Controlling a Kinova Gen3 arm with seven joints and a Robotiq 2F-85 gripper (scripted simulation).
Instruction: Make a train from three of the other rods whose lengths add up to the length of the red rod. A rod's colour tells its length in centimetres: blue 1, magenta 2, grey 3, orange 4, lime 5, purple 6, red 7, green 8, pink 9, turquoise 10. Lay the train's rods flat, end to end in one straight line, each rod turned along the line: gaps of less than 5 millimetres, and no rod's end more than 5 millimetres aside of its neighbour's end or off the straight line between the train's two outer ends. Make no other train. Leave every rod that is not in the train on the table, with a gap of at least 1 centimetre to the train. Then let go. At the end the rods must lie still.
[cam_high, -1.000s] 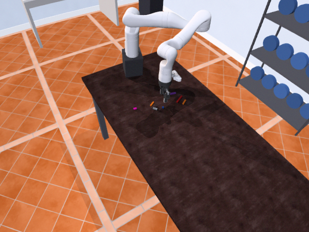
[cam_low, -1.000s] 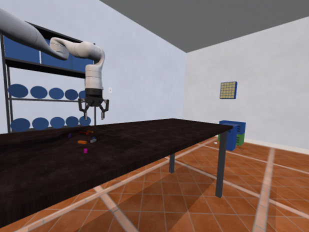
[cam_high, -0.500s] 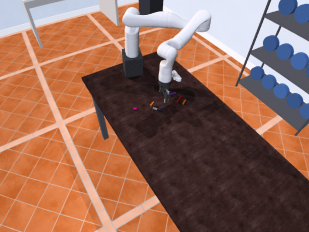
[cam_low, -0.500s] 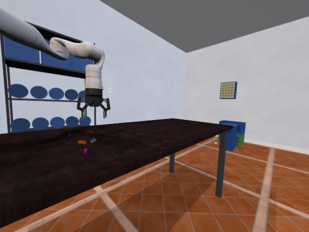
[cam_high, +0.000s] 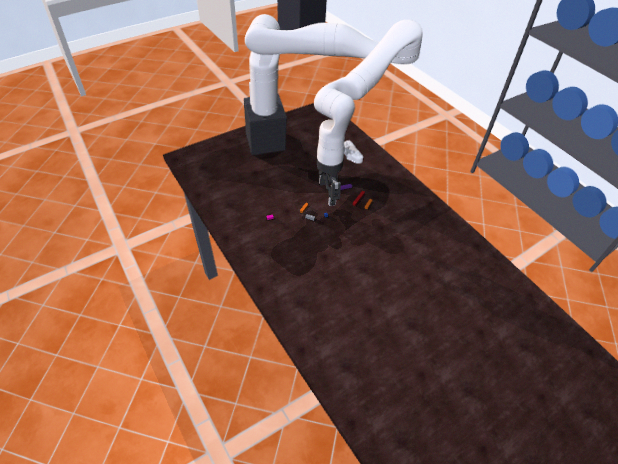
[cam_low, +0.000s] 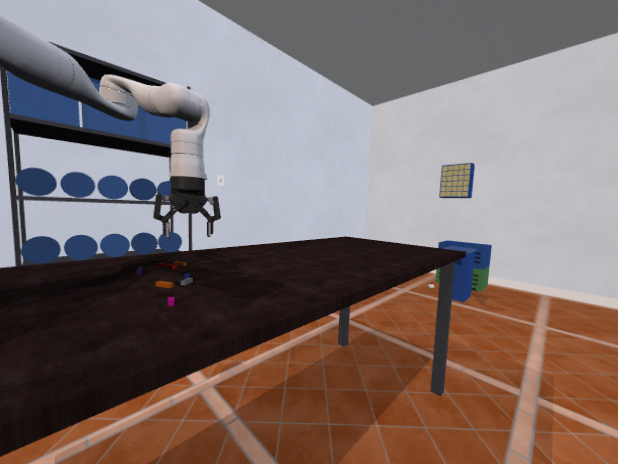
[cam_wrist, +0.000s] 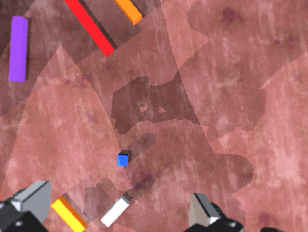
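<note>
Right now my hand is 110 mm past the magenta rod, 140 mm to the left of it and 110 mm above it. From my hand the other things lie so: red rod: 10 mm ahead, 140 mm to the left, 110 mm below; then grey rod: 30 mm behind, 40 mm to the right, 110 mm below; then blue rod: 10 mm to the left, 110 mm below.
</note>
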